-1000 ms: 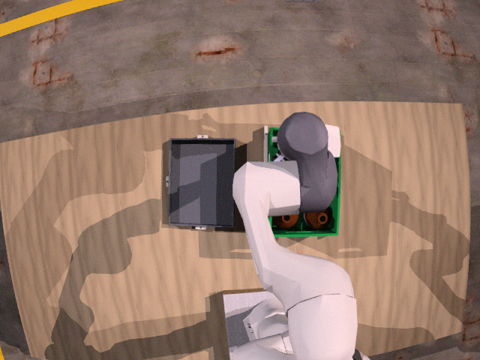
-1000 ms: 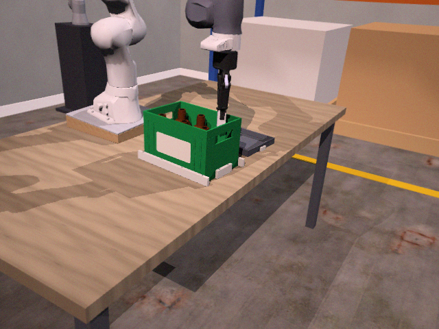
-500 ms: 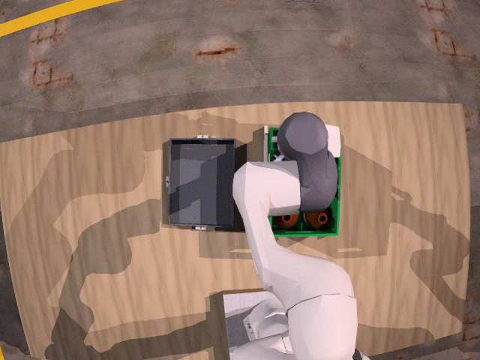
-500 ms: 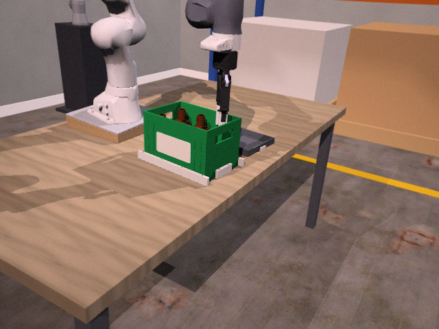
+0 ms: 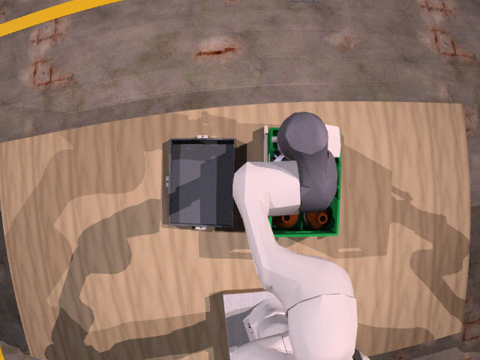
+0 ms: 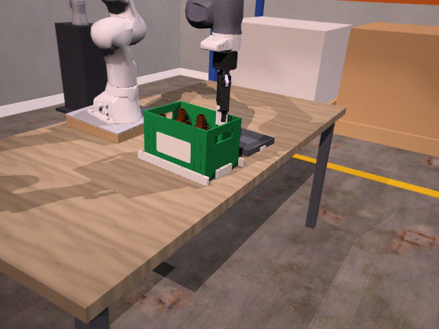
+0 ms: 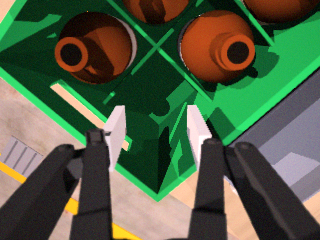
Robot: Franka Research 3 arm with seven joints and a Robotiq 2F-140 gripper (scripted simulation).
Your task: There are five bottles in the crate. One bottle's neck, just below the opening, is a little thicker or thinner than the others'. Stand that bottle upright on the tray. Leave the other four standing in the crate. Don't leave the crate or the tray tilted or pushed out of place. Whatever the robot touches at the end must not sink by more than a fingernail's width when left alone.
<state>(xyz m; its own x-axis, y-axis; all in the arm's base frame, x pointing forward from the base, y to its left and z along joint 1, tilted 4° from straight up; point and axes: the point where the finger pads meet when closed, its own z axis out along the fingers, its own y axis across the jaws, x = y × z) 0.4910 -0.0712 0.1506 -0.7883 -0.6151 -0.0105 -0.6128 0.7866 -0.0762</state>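
Right now my hand is 10 mm past the brown bottle, 90 mm to the left of it and 80 mm above it. The rest, counted from my hand: dark grey tray 60 mm behind, 250 mm to the left, 160 mm below; green crate 90 mm behind, 30 mm to the right, 90 mm below.
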